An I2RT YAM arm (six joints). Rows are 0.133 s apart.
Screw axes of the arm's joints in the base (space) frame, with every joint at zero. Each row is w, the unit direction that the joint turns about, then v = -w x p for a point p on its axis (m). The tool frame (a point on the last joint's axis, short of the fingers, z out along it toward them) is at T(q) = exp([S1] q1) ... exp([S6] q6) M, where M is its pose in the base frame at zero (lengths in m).
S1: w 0 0 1 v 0.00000 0.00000 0.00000
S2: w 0 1 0 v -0.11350 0.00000 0.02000
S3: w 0 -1 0 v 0.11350 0.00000 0.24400
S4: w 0 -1 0 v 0.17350 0.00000 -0.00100
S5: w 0 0 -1 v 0.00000 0.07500 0.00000
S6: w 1 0 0 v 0.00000 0.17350 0.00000
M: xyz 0.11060 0.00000 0.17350 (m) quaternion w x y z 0.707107 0 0.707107 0
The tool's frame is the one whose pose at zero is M.
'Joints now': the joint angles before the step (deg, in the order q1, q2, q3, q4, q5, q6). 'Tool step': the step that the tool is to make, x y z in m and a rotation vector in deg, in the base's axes. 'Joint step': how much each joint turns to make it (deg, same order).
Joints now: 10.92, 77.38, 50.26, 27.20, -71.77, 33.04
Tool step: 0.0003, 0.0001, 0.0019, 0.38, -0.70, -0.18
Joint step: 0.02, 0.07, -0.01, 1.56, 0.20, 0.76
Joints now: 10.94, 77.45, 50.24, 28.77, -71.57, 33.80
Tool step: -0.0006, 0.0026, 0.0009, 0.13, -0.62, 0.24
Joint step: 0.53, 0.02, 0.01, 0.64, 0.29, -0.01
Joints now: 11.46, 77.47, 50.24, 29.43, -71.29, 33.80
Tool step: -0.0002, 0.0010, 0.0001, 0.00, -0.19, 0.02
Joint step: 0.21, 0.00, 0.01, 0.05, 0.18, -0.14
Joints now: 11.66, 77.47, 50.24, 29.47, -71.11, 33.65
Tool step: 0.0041, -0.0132, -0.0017, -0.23, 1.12, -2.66
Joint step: -2.68, 0.01, 0.03, -1.24, -0.02, -0.08
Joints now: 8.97, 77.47, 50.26, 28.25, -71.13, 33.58
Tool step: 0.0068, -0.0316, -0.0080, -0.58, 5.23, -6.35
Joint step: -6.27, 0.01, 0.02, -5.39, 0.08, -0.13
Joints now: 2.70, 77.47, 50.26, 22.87, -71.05, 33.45
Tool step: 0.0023, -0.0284, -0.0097, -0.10, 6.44, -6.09
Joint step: -5.53, 0.01, 0.01, -6.53, 0.57, -0.10
